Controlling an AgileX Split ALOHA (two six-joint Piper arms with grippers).
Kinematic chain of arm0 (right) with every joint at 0, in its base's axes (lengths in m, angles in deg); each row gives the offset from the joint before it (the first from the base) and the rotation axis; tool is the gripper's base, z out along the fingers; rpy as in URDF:
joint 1: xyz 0 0 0.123 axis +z
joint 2: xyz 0 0 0 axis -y
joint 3: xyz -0.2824 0 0.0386 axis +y
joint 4: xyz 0.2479 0 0.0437 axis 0.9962 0 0.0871
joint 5: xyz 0 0 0 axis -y
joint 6: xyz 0.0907 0 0.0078 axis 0.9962 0 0.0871
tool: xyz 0 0 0 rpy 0 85 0
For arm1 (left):
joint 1: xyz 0 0 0.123 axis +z
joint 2: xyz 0 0 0 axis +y
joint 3: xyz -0.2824 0 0.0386 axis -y
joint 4: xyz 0.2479 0 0.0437 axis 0.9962 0 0.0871
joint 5: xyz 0 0 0 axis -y
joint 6: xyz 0.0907 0 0.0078 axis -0.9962 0 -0.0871
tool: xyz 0 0 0 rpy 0 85 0
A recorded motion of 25 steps. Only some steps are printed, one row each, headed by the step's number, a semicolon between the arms.
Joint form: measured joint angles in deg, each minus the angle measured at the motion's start. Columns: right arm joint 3, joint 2, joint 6, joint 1, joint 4, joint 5; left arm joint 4, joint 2, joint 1, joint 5, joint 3, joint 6.
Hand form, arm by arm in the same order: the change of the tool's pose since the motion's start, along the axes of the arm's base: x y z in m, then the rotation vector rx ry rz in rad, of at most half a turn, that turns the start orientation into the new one. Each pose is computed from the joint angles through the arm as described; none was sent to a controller.
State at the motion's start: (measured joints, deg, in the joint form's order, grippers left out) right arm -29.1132 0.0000 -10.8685 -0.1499 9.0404 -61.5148; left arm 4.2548 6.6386 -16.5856 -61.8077 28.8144 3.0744
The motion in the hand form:
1: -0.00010 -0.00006 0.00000 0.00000 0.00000 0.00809; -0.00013 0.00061 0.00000 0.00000 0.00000 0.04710
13: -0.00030 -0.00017 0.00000 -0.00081 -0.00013 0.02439; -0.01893 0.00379 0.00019 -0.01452 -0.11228 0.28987
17: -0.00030 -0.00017 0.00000 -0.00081 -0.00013 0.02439; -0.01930 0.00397 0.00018 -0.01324 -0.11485 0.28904
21: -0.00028 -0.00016 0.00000 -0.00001 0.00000 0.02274; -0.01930 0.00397 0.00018 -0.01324 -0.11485 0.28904
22: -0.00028 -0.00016 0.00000 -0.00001 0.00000 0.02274; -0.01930 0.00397 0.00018 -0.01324 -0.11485 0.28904
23: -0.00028 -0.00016 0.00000 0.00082 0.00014 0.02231; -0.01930 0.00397 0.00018 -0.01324 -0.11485 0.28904
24: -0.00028 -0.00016 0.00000 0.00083 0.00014 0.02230; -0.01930 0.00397 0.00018 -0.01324 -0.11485 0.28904
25: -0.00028 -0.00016 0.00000 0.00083 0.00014 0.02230; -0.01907 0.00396 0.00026 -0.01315 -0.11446 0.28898
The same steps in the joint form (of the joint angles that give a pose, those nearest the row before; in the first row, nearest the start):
1: 0.00 0.00 0.00 0.47 0.00 0.00; 0.00 0.00 2.70 0.00 0.00 0.00
13: 0.00 0.00 -0.05 1.38 0.00 0.00; 0.13 -6.57 16.55 -0.11 0.00 0.00
17: 0.00 0.00 -0.05 1.38 0.00 0.00; 0.25 -6.71 16.44 -0.11 0.00 0.00
21: 0.00 0.00 0.00 1.30 0.00 0.00; 0.25 -6.71 16.44 -0.11 0.00 0.00
22: 0.00 0.00 0.00 1.30 0.00 0.00; 0.25 -6.71 16.44 -0.11 0.00 0.00
23: 0.00 0.00 0.05 1.30 0.00 0.00; 0.25 -6.71 16.44 -0.11 0.00 0.00
24: 0.00 0.00 0.05 1.30 0.00 0.00; 0.25 -6.71 16.44 -0.11 0.00 0.00
25: 0.00 0.00 0.05 1.30 0.00 0.00; 0.24 -6.64 16.45 -0.06 0.00 0.00

